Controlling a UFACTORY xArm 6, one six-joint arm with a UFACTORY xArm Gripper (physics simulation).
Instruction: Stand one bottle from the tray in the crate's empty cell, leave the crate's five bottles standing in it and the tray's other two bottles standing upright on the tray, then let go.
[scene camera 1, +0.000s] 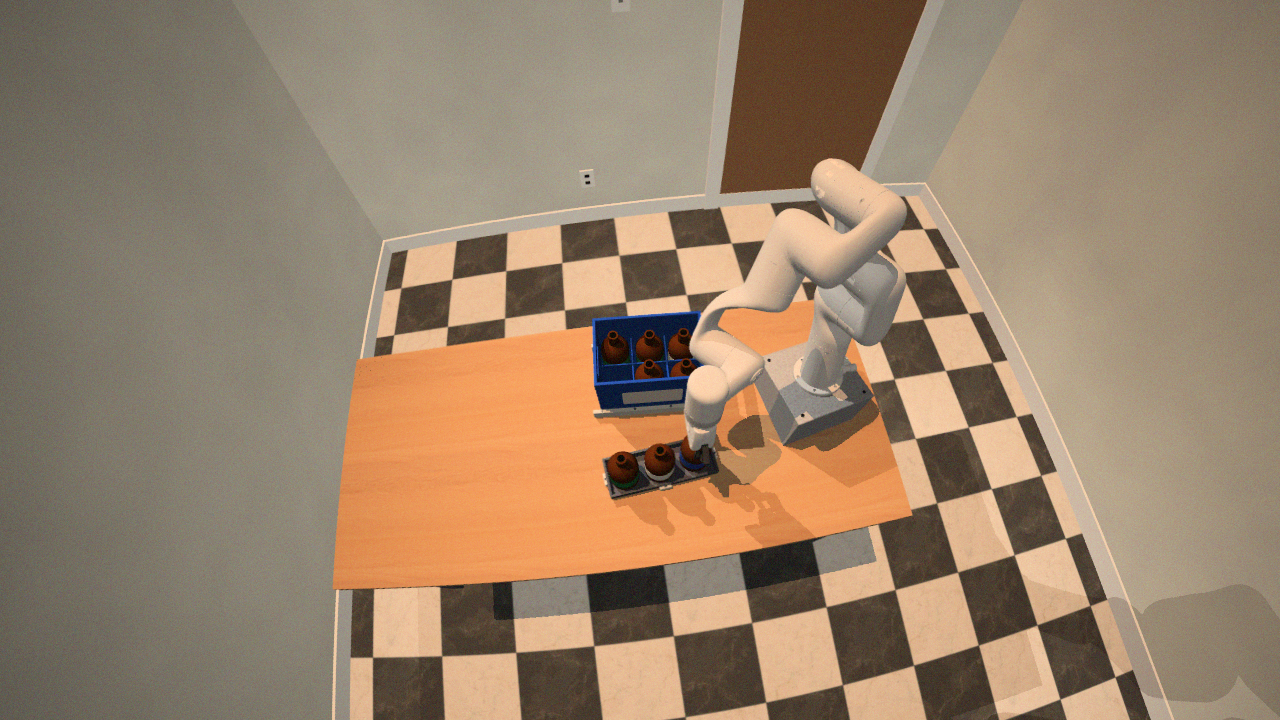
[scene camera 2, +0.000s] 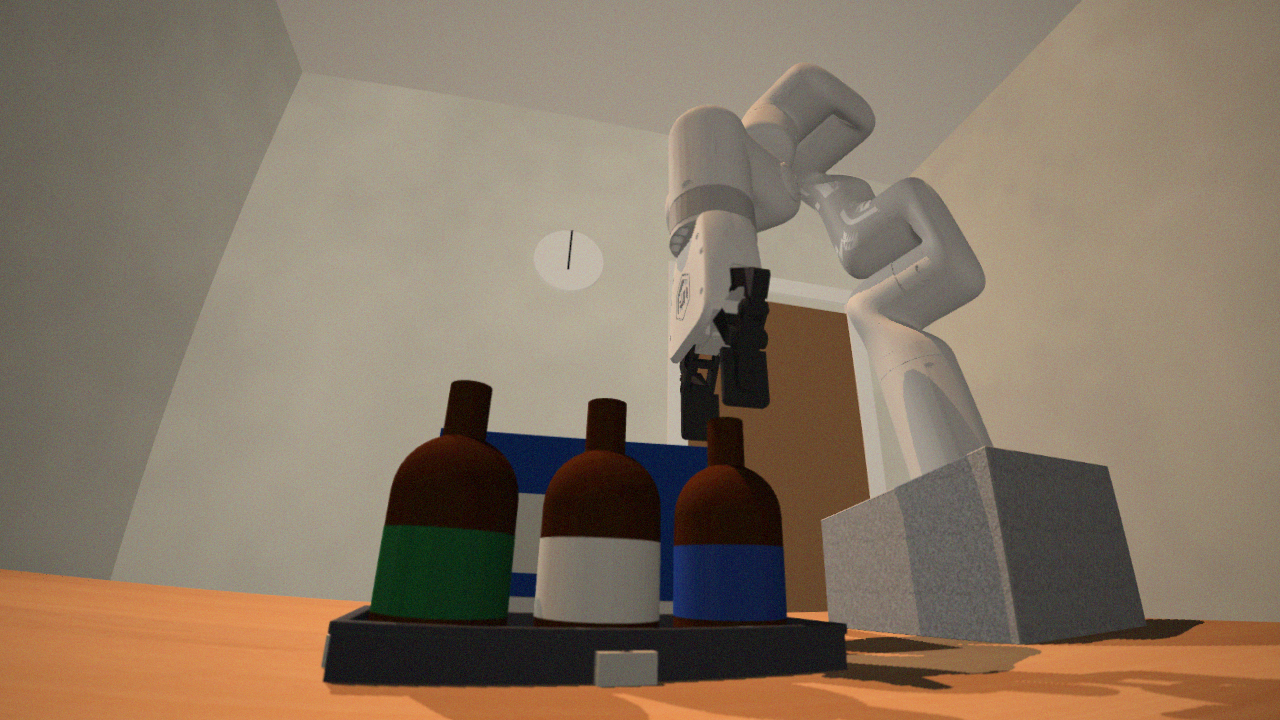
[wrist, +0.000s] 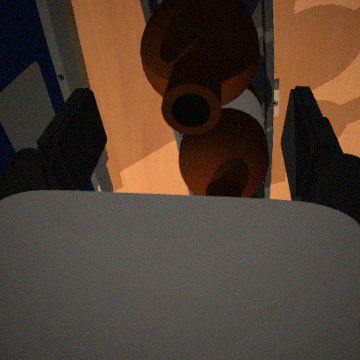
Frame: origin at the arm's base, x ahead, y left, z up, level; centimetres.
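Where they show: gripper, fingertip midpoint: (scene camera 2: 721, 425) (wrist: 189, 112); arm's base, link origin: (scene camera 1: 817, 375) (scene camera 2: 962, 495).
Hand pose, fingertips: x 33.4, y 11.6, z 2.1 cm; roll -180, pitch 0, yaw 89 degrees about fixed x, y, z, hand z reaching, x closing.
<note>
Each offset is from my fingertips to the top centre of the thing. "spot": to the spot under its first point. Level surfaces: height alone.
Three brown bottles stand upright on the dark tray @(spot: dx +15.0, dy +6.8, dz -13.2 cm) (scene camera 1: 637, 490) (scene camera 2: 447, 653): green-labelled bottle @(dx +17.6, dy +2.1, dz +0.3 cm) (scene camera 1: 622, 469) (scene camera 2: 445, 568), white-labelled bottle @(dx +8.8, dy +1.5, dz +0.3 cm) (scene camera 1: 659, 462) (scene camera 2: 597, 577) (wrist: 223, 150) in the middle, and blue-labelled bottle @(dx -0.3, dy +0.1, dz +0.3 cm) (scene camera 2: 729, 577) (wrist: 200, 45) at the robot's end. My gripper (scene camera 2: 721, 410) (wrist: 189, 112) is open and empty, pointing down close above the blue-labelled bottle. In the wrist view that bottle's mouth lies about midway between the fingers. The blue crate @(dx +7.3, dy -24.1, dz +1.8 cm) (scene camera 1: 608, 395) (scene camera 2: 644, 461) (wrist: 15, 40) holds five standing bottles; its front-left cell @(spot: dx +16.6, dy -24.6, dz -9.1 cm) (scene camera 1: 614, 370) is empty. The arm partly hides the crate's right side.
The wooden table @(dz -15.8 cm) (scene camera 1: 465, 474) carries everything. A pale strip @(spot: dx +17.4, dy -14.4, dz -13.9 cm) (scene camera 1: 617, 413) runs along the crate's front foot, between crate and tray. The grey robot base block (scene camera 1: 810, 407) (scene camera 2: 966, 546) stands to the right. The crate's walls rise around its bottles.
</note>
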